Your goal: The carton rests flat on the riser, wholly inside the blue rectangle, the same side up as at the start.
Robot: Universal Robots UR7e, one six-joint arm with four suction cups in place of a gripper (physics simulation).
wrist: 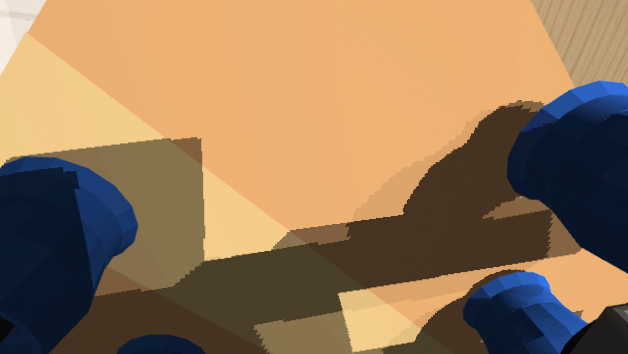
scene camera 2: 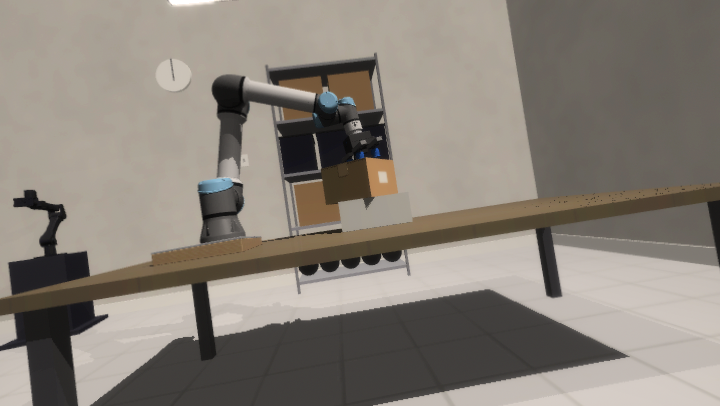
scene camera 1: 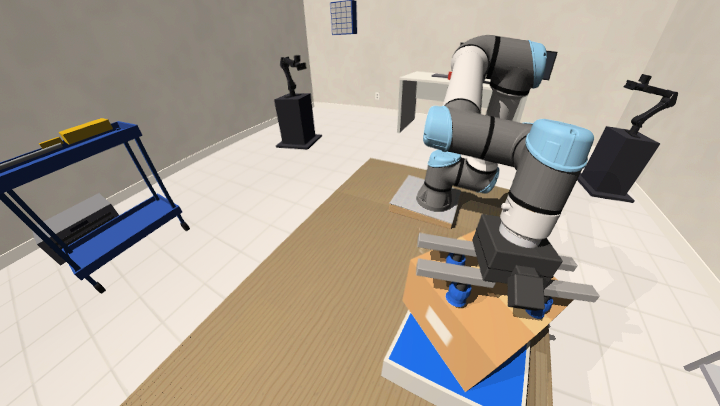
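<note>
The orange-brown carton lies flat on the white riser, turned at an angle to it. A pale label shows on one side. One near corner is over the blue rectangle; the left corner and the end towards the arm's base stick out past the riser's edges. The carton hides much of the rectangle. My gripper, with blue suction cups, is open. Its cups are very close above the carton's top, with shadows beside their rims; any gap is small.
The riser stands on the wooden table. The arm's base plate is farther along it. A blue cart and two black pedestals stand on the floor. A shelf rack stands behind.
</note>
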